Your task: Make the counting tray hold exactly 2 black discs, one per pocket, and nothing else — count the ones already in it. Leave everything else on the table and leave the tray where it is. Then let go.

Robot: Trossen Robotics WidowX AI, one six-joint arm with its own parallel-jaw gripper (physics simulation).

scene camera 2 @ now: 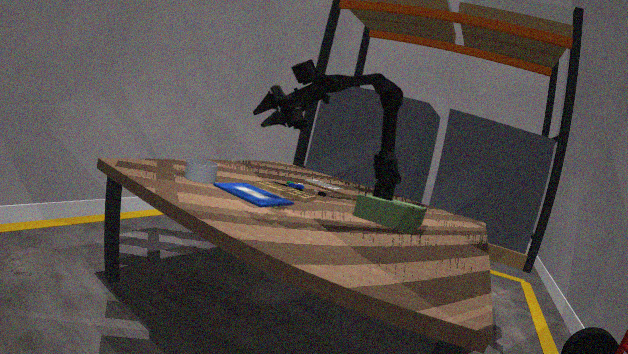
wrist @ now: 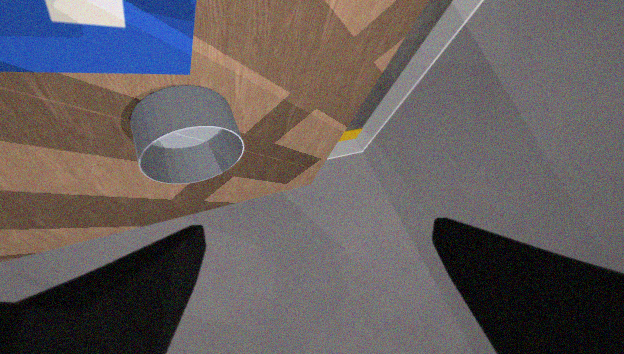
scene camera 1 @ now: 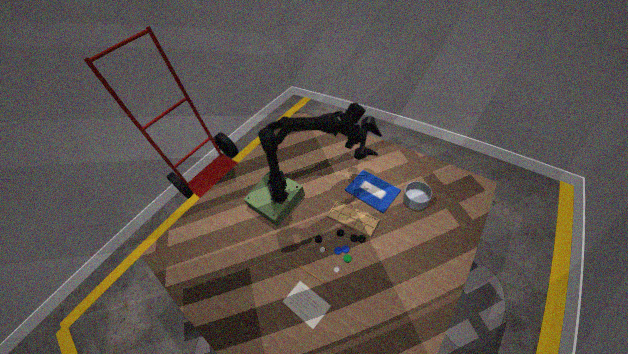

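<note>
The wooden counting tray (scene camera 1: 367, 226) (scene camera 2: 300, 194) lies flat on the table; I can make out no disc in its pockets, but the view is grainy. Several black discs lie on the table beside it: one (scene camera 1: 318, 239) apart at the left, one (scene camera 1: 340, 233) near the tray's edge, and two, one (scene camera 1: 354, 238) and another (scene camera 1: 362, 239), close together. One black disc (scene camera 2: 322, 193) also shows in scene camera 2. My gripper (scene camera 1: 378, 144) (scene camera 2: 258, 120) (wrist: 321, 232) is open and empty, high above the table's far side, away from the tray. The tray and discs do not show in the wrist view.
Two blue discs (scene camera 1: 342, 250), a green disc (scene camera 1: 347, 258) and white discs (scene camera 1: 322, 249) (scene camera 1: 336, 269) lie nearby. A blue flat object (scene camera 1: 390, 198) (wrist: 150, 56) and grey bowl (scene camera 1: 417, 201) (scene camera 2: 201, 171) (wrist: 185, 110) are beyond the tray. A paper (scene camera 1: 307, 304) lies in front.
</note>
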